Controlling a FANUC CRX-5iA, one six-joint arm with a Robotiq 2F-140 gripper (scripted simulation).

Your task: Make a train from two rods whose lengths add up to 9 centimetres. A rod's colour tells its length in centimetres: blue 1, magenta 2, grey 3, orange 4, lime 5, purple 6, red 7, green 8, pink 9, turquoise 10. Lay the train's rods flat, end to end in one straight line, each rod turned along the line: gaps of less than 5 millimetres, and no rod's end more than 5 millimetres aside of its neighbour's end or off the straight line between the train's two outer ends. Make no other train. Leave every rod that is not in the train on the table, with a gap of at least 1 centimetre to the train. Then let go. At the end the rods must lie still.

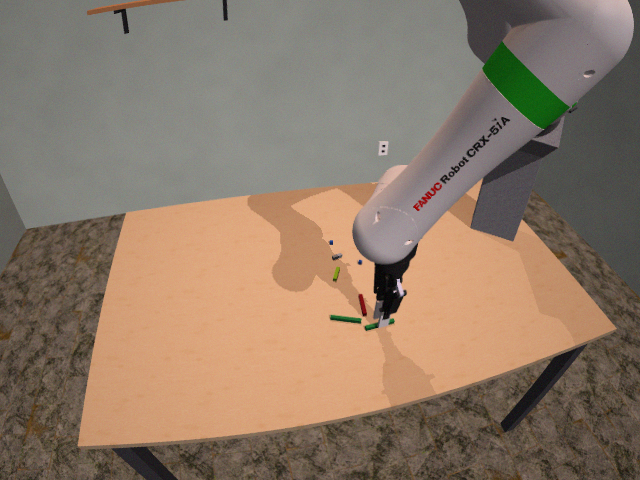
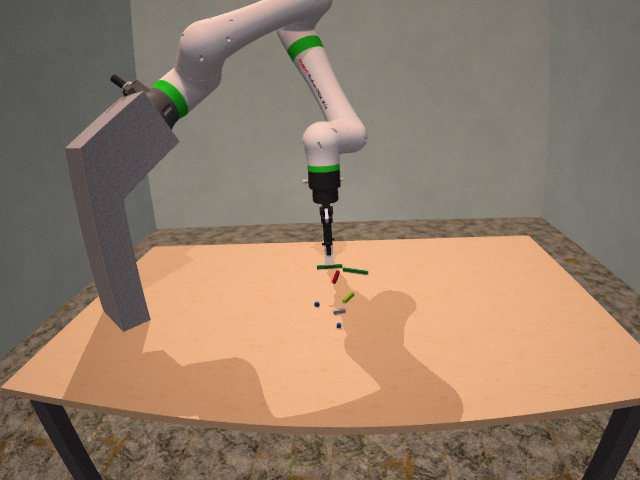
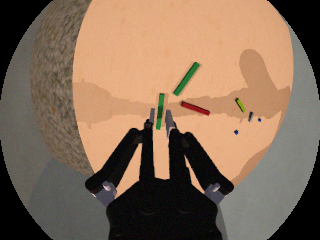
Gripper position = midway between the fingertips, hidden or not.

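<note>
The robot's gripper (image 1: 380, 321), (image 2: 329, 262), (image 3: 160, 115) is visible in the scene.
</note>
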